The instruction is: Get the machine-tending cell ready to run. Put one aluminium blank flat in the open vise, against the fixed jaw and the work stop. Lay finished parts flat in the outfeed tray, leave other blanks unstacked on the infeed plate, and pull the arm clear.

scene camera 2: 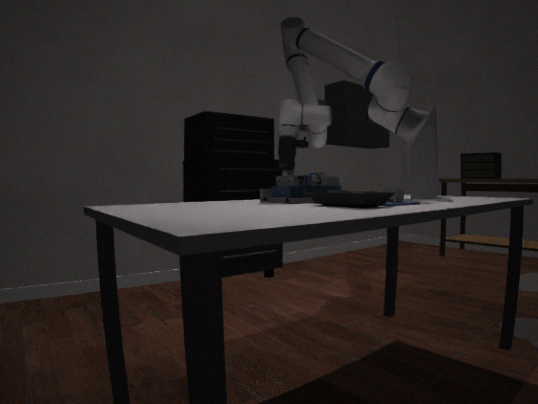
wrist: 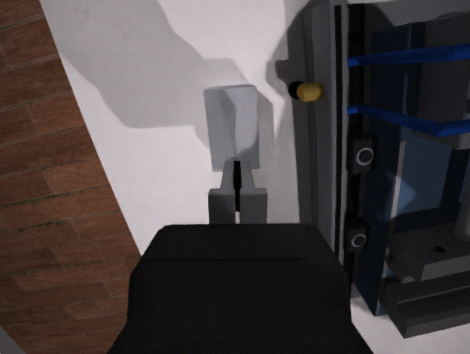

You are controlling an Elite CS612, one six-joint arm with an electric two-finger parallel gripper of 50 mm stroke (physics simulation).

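Frame: origin at the arm's base, x ahead, y left, z up, level; centimetres.
Where they show: gripper, fingertip midpoint: (wrist: 237,176); arm's base, link origin: (scene camera 2: 423,131).
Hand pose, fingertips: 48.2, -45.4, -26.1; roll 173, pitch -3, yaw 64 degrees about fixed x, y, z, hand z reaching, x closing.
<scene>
Each offset is from my fingertips to the top centre of the thing, as dx, dy, dz. "pt": to the spot under its first point. Level surfaces: height alone.
A grey metal block @(-2.5, +1.0, -1.8) (wrist: 245,120), which looks like an aluminium blank, shows in the wrist view just beyond my fingertips, over the white table strip left of the vise. My gripper (scene camera 2: 286,173) (wrist: 237,176) points down and is shut, with nothing between its fingers. Its tips overlap the block's near end in the picture; whether they touch it, I cannot tell. The vise @(+9.8, +14.1, +4.1) (scene camera 2: 288,191) (wrist: 430,172), with a blue body and grey jaws, stands right of the gripper in the wrist view. Its jaw faces and work stop are not clearly seen.
A dark shallow tray (scene camera 2: 352,199) is on the table @(dz -5.8) (scene camera 2: 165,215) beside the vise. A low blue item @(pt +14.3, +54.2, -5.2) (scene camera 2: 406,203) lies right of it. Blue bars @(pt -3.0, +11.1, +2.9) (wrist: 410,54) and a yellow-tipped pin @(pt -2.5, +7.1, -2.0) (wrist: 310,92) are at the vise. The table edge is left of the block in the wrist view.
</scene>
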